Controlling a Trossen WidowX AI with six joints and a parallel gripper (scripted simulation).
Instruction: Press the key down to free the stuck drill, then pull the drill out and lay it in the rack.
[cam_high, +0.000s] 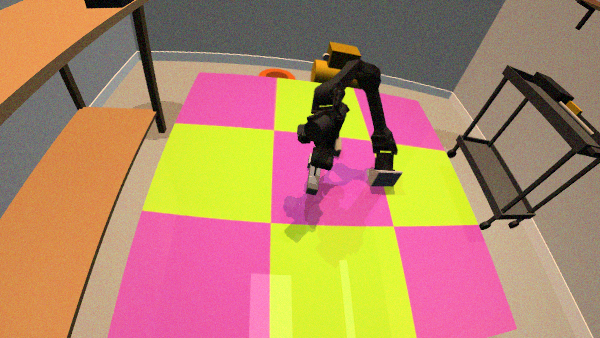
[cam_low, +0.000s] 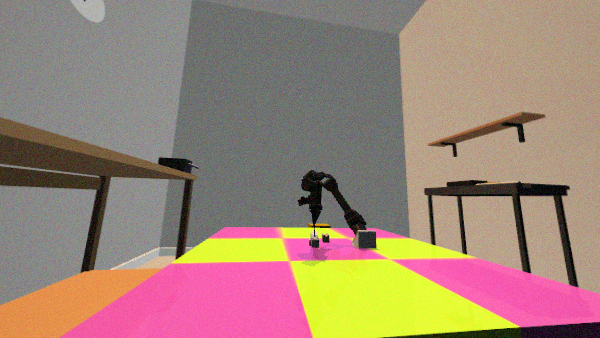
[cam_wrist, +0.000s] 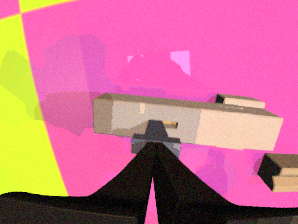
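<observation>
Now: gripper tip 3 cm above the key. From my gripper tip the other things lie so: rack (18 cm to the right, 12 cm behind, 10 cm below); then drill (7 cm below, 6 cm to the right, 2 cm behind).
</observation>
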